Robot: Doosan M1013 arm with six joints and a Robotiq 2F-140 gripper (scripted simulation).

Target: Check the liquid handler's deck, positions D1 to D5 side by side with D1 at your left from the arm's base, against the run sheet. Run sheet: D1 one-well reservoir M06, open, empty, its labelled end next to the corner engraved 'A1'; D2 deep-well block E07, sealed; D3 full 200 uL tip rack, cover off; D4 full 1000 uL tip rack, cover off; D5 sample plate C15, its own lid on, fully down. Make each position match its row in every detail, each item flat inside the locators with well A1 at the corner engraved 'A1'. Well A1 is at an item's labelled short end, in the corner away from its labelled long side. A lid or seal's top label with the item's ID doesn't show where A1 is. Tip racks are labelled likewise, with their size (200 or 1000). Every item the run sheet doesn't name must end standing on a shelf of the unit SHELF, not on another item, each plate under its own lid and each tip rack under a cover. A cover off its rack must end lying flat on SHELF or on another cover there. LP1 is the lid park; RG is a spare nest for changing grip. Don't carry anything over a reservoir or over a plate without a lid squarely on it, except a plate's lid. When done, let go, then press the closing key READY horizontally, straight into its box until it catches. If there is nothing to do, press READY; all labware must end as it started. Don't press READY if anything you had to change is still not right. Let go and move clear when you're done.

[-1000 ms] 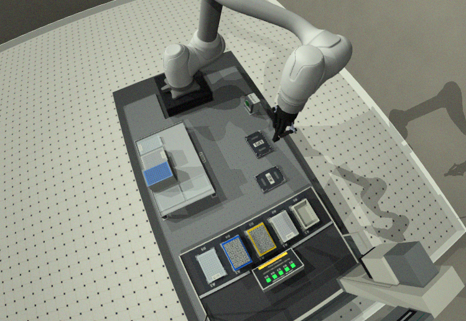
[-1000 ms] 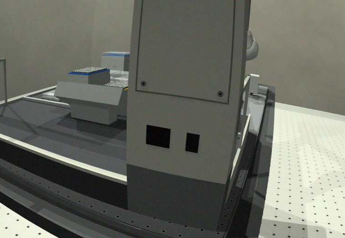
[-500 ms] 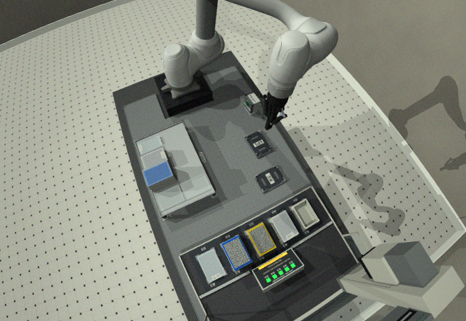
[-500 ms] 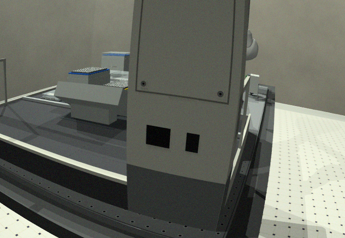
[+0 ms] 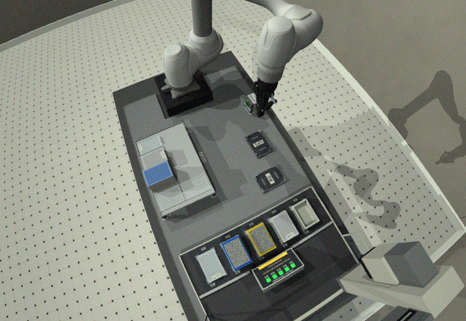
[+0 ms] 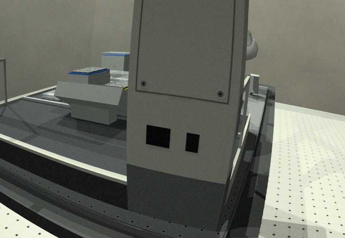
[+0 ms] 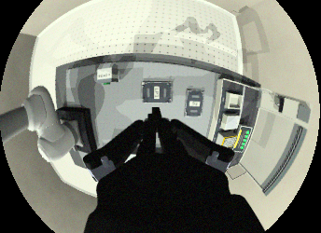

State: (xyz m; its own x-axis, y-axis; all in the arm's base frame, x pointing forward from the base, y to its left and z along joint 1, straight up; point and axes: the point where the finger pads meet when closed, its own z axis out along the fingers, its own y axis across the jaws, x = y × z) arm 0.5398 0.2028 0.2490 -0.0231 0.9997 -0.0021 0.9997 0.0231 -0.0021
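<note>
The ready key box lies 25 cm below my hand, 21 cm behind it and 9 cm to the left of it. Also, from my hand: one-well reservoir: 46 cm ahead, 26 cm below, 1 cm to the left; then shelf unit: 45 cm to the right, 26 cm below, 6 cm behind; then spare nest: 31 cm below, 22 cm ahead, 3 cm to the right.
</note>
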